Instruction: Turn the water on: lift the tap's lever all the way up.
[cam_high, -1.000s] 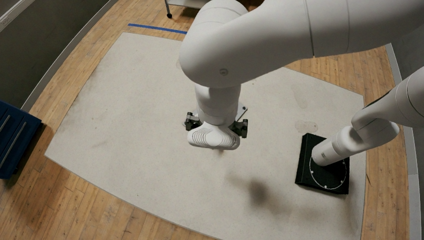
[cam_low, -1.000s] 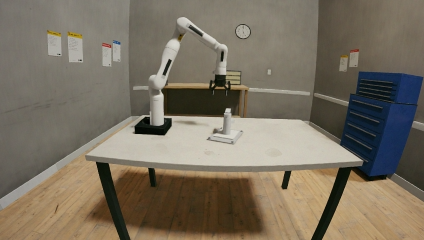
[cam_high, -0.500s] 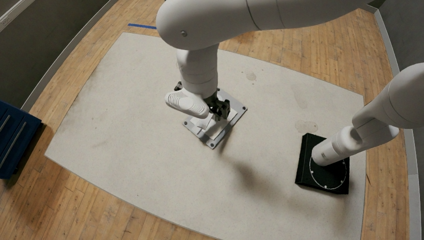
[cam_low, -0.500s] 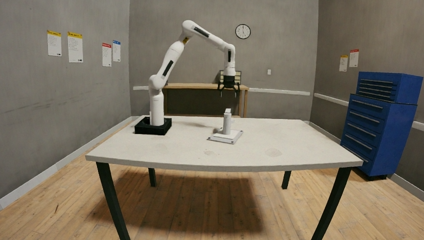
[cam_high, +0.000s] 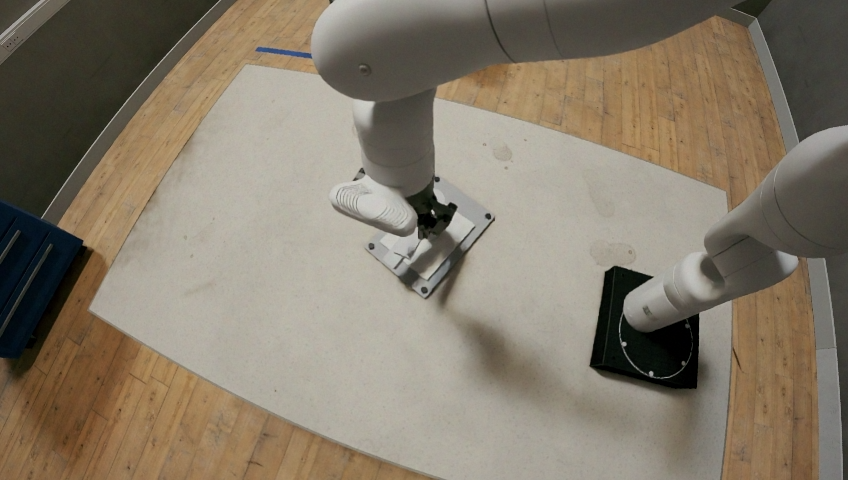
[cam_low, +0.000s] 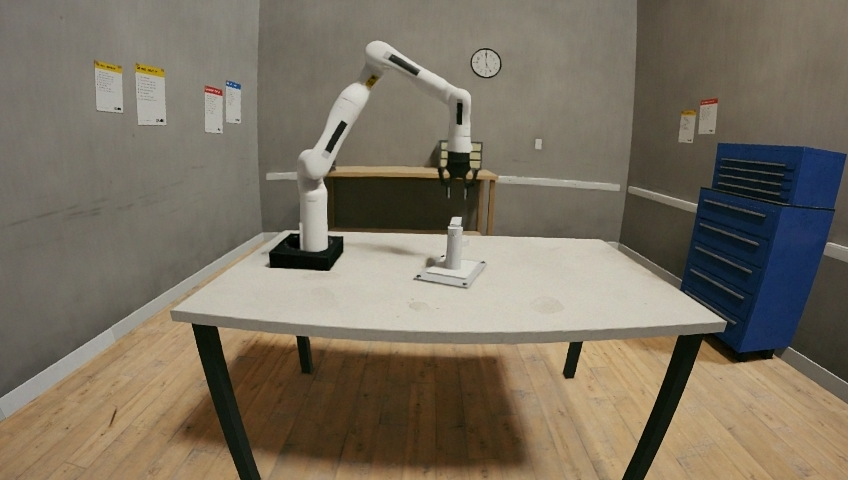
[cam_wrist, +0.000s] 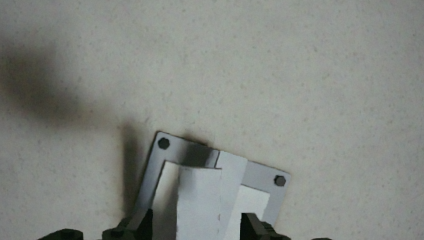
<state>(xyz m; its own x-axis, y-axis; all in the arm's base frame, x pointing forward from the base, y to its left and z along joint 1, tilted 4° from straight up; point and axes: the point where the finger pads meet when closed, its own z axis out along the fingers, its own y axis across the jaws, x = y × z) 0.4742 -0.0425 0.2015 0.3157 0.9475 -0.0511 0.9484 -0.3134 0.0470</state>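
The tap lever is 9 cm below my hand, 4 cm to the right of it and 1 cm behind it. Round my hand: tap: 14 cm below, 6 cm to the right, 2 cm behind.
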